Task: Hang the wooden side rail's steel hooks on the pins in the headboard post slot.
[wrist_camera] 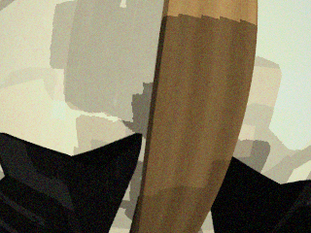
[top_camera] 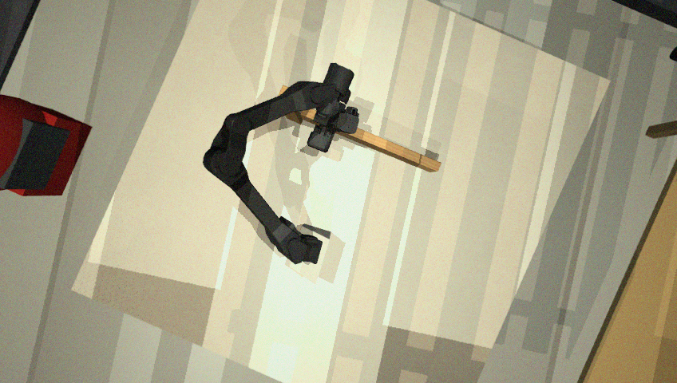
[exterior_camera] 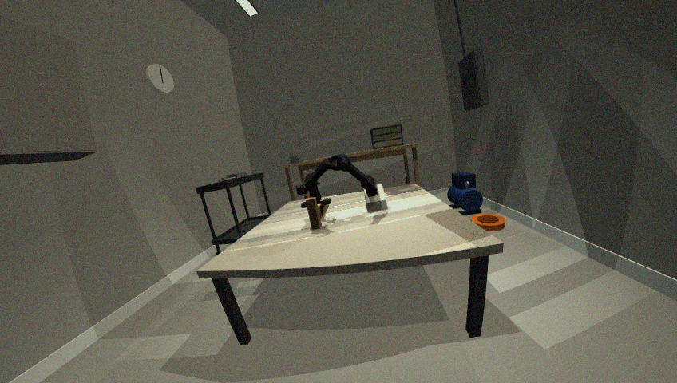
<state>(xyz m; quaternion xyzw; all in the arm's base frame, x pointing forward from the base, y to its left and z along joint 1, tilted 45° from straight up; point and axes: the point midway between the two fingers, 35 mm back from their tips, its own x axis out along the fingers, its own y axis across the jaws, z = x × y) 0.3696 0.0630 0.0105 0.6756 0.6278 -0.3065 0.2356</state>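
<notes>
My gripper tip is now 11 cm to the right of the wooden headboard post, 5 cm below it and 1 cm short of it.
</notes>
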